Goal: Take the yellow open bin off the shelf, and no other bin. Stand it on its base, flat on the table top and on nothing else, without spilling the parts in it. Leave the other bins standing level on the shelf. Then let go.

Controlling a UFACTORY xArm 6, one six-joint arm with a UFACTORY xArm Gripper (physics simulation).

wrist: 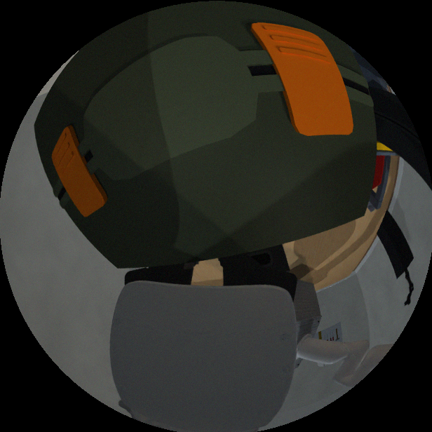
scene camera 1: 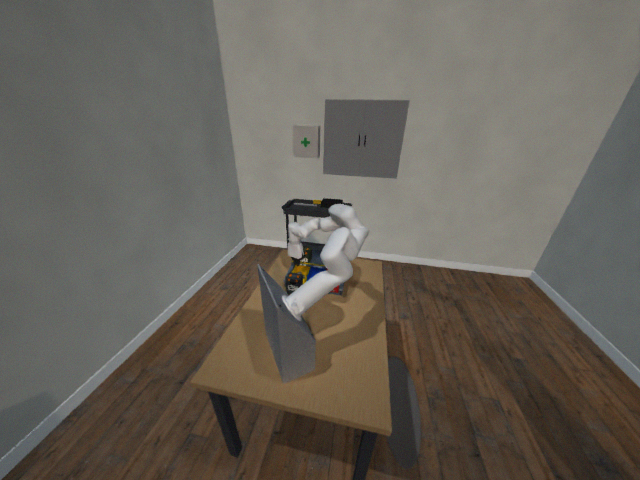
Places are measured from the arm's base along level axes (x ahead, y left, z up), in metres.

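Pixels of known places: gripper, fingertip midpoint: (scene camera 1: pixel 296 264); arm's base at its link origin: (scene camera 1: pixel 291 308).
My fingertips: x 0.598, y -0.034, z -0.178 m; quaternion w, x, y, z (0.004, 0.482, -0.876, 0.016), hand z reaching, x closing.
For each thing: its top centre in the pictures, then the offset to it from my fingertips. "pt": a spot on its surface instead. Level surfaces: height alone.
- yellow bin at its top centre: (scene camera 1: pixel 300 270) dy -0.023, dx -0.019, dz -0.034 m
- blue bin at its top centre: (scene camera 1: pixel 316 272) dy -0.129, dx -0.056, dz -0.034 m
- red bin at its top centre: (scene camera 1: pixel 332 274) dy -0.237, dx -0.088, dz -0.034 m
- shelf at a spot on its surface: (scene camera 1: pixel 318 253) pt dy -0.162, dx +0.111, dz +0.017 m
- green case at its top centre: (scene camera 1: pixel 303 248) dy -0.054, dx +0.075, dz +0.082 m
- black case at its top centre: (scene camera 1: pixel 294 275) dy +0.018, dx -0.146, dz +0.017 m
- table at its surface level: dz -0.115 m
The yellow bin (scene camera 1: pixel 300 270) shows as a small patch below the gripper in the scene view; its parts are too small to make out. It does not show in the wrist view, where a dark green case covers much of the view. A blue bin (scene camera 1: pixel 314 273) and a red bin (scene camera 1: pixel 337 288) (wrist: pixel 379 170) are at the shelf (scene camera 1: pixel 318 253). My gripper (scene camera 1: pixel 296 261) is low by the green case and above the yellow bin. Its fingertips are hidden behind the case in the wrist view. The fingers stand a narrow gap apart, with nothing held.
The green case (scene camera 1: pixel 308 253) (wrist: pixel 200 150) with orange latches is very close to the wrist camera. A black case (scene camera 1: pixel 294 280) stands on the table (scene camera 1: pixel 346 372) in front of the yellow bin. A grey angular block (scene camera 1: pixel 292 346) is by the arm's base. A dark cart (scene camera 1: pixel 309 210) stands behind.
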